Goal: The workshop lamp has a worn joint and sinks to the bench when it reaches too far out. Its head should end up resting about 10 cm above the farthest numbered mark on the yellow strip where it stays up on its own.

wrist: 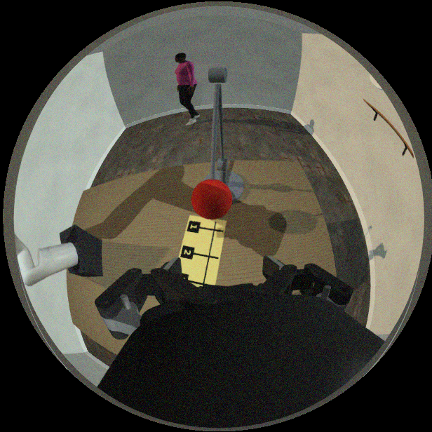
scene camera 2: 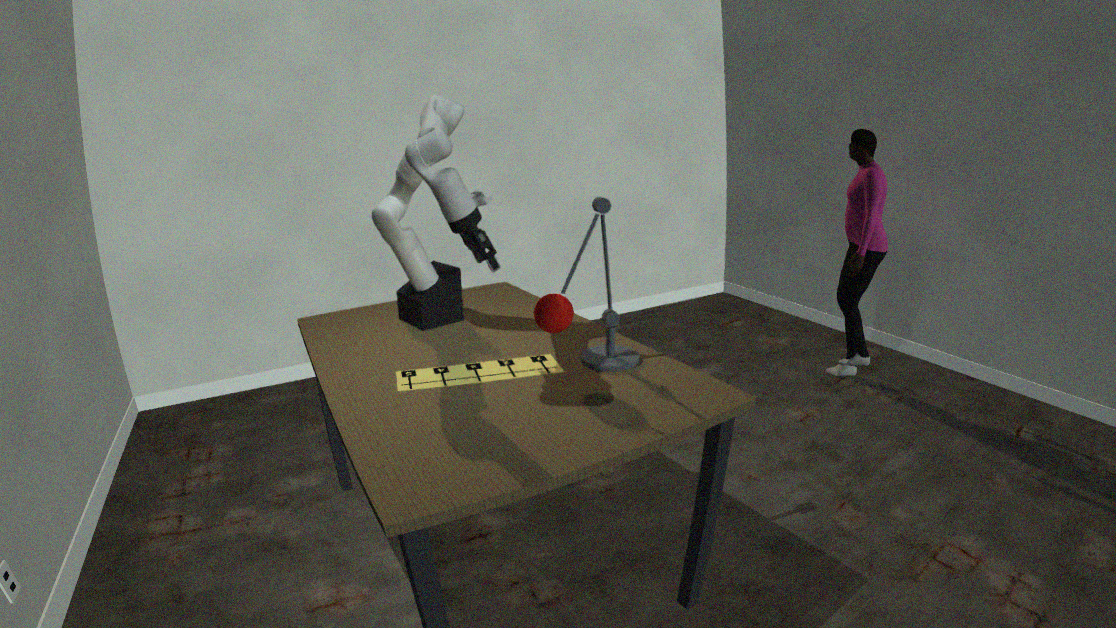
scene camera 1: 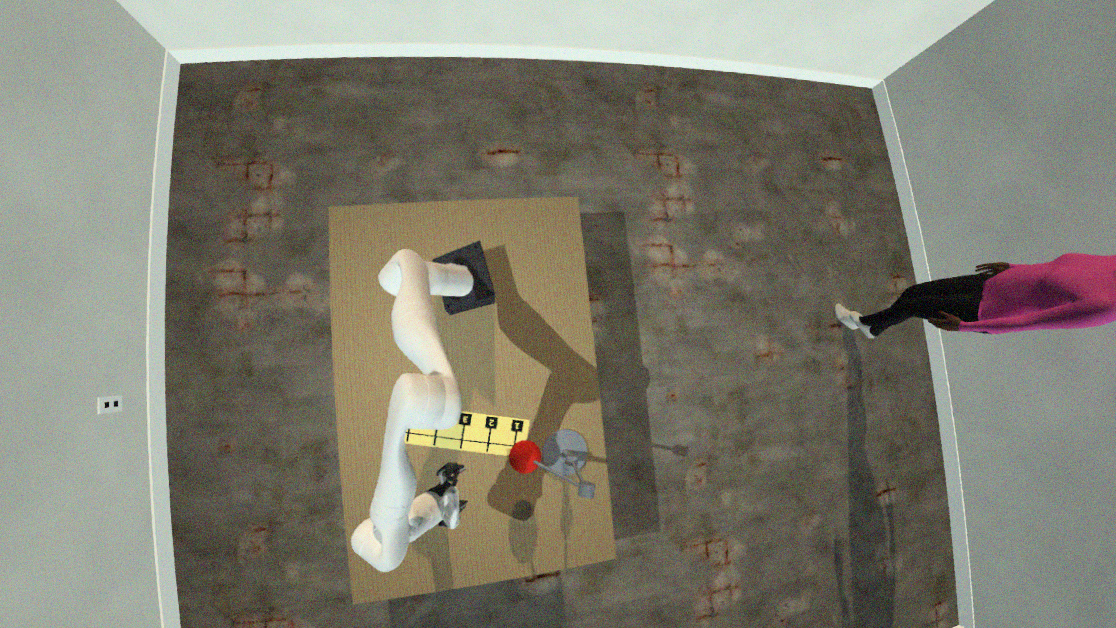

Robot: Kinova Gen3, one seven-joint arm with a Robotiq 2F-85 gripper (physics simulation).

I see my gripper (scene camera 2: 489,265), a lamp rod (scene camera 2: 553,313), a yellow strip (scene camera 1: 474,432) and a round grey lamp base (scene camera 1: 564,441).
The lamp rod shows as well in the wrist view (wrist: 211,199) and in scene camera 1 (scene camera 1: 525,456). My gripper is seen too in the wrist view (wrist: 222,266). The yellow strip also shows in the wrist view (wrist: 201,247) and in scene camera 2 (scene camera 2: 496,370).
